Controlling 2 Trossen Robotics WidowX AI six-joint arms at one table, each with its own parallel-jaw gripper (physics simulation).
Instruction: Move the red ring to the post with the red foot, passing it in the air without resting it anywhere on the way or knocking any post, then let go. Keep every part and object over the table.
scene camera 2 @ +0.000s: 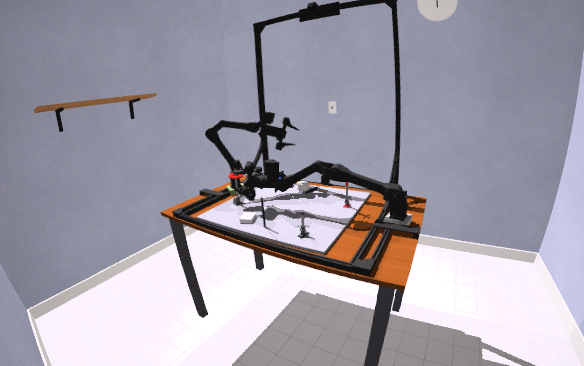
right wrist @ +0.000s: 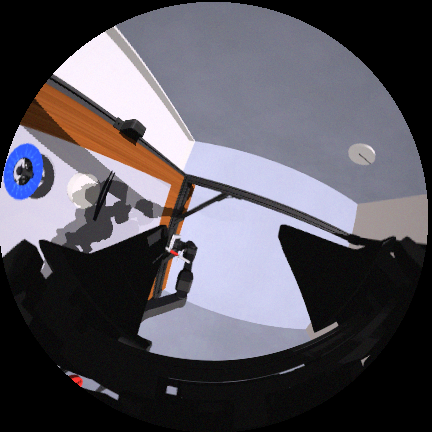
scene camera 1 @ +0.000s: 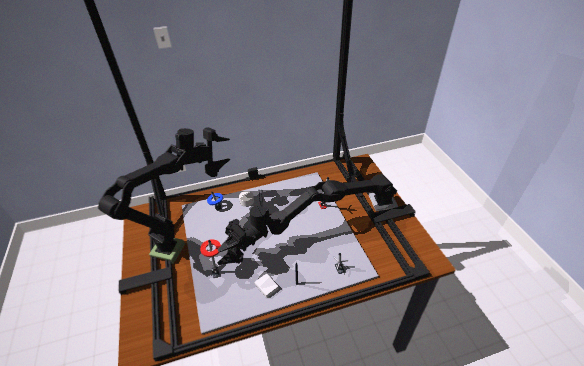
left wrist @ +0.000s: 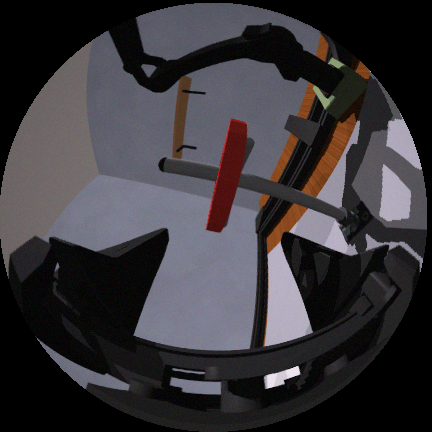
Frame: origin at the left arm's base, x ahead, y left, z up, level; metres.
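Where they show: left gripper, fingertip midpoint: [scene camera 2: 233, 181] [scene camera 1: 217, 257] [left wrist: 226, 236]; right gripper, fingertip midpoint: [scene camera 2: 297, 137] [right wrist: 224, 230] [scene camera 1: 229, 149]; left arm's base, origin of the base link: [scene camera 2: 398, 216] [right wrist: 175, 243] [scene camera 1: 383, 199]; right arm's base, origin of the base link: [scene camera 1: 166, 246] [left wrist: 329, 80].
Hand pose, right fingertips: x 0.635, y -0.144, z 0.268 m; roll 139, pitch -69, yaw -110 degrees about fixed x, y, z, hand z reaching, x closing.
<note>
Each offset is from my right fingertips to the top centre of the thing. "pt": to the spot under its first point.
The red ring @(0.376 m left, 0.099 m ahead, 0.130 m down) [scene camera 1: 203, 250] [scene camera 2: 235, 176] [left wrist: 227, 185] is around a grey post @(pt 0.372 m left, 0.099 m ahead, 0.191 m down) [left wrist: 300, 195], high above that post's dark foot @(pt 0.389 m left, 0.101 m ahead, 0.268 m down) [scene camera 1: 216, 272]. My left gripper [scene camera 1: 220, 257] [left wrist: 226, 236] is open beside the ring; in the left wrist view the ring is beyond the fingertips, slightly above the gap between them. My right gripper [scene camera 1: 229, 149] [scene camera 2: 296, 137] [right wrist: 224, 230] is open and empty, high above the table's back left in scene camera 1. The post with the red foot [scene camera 1: 323, 205] [scene camera 2: 347, 205] [right wrist: 174, 252] stands near the mat's right edge in scene camera 1, partly hidden by the left arm there.
A blue ring @(0.026 m left, 0.099 m ahead, 0.232 m down) [scene camera 1: 209, 200] [right wrist: 9, 175] is around another post at the mat's back left. A white round object @(0.021 m left, 0.038 m back, 0.253 m down) [scene camera 1: 245, 198] [right wrist: 82, 191] stands nearby. A white block @(0.471 m left, 0.077 m back, 0.268 m down) [scene camera 1: 268, 284] [scene camera 2: 248, 217], a thin black upright @(0.477 m left, 0.187 m back, 0.148 m down) [scene camera 1: 297, 274] [scene camera 2: 263, 212] and a grey post [scene camera 1: 340, 264] [scene camera 2: 302, 227] are nearer the front.
</note>
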